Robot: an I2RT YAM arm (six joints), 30 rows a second.
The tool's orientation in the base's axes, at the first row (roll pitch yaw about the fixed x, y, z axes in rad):
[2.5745 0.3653 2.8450]
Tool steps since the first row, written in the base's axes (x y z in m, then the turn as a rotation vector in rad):
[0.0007 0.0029 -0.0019 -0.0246 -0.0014 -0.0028]
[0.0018 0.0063 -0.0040 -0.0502 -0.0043 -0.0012]
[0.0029 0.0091 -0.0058 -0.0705 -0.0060 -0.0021]
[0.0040 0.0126 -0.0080 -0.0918 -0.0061 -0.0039]
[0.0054 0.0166 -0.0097 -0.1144 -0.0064 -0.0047]
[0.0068 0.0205 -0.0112 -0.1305 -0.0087 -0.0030]
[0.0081 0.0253 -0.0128 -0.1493 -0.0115 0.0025]
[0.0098 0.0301 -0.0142 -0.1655 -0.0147 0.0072]
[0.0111 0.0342 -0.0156 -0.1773 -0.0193 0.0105]
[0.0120 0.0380 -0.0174 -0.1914 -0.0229 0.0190]
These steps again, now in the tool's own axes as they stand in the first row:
[0.0008 0.0016 0.0030 0.0226 -0.0042 -0.0093]
[0.0015 0.0035 0.0066 0.0441 -0.0075 -0.0232]
[0.0020 0.0051 0.0097 0.0621 -0.0107 -0.0323]
[0.0027 0.0071 0.0134 0.0817 -0.0130 -0.0404]
[0.0032 0.0098 0.0171 0.1021 -0.0151 -0.0499]
[0.0035 0.0125 0.0206 0.1153 -0.0172 -0.0594]
[0.0042 0.0159 0.0245 0.1293 -0.0181 -0.0733]
[0.0045 0.0195 0.0284 0.1412 -0.0195 -0.0856]
[0.0050 0.0224 0.0318 0.1494 -0.0226 -0.0954]
[0.0059 0.0248 0.0352 0.1579 -0.0223 -0.1099]

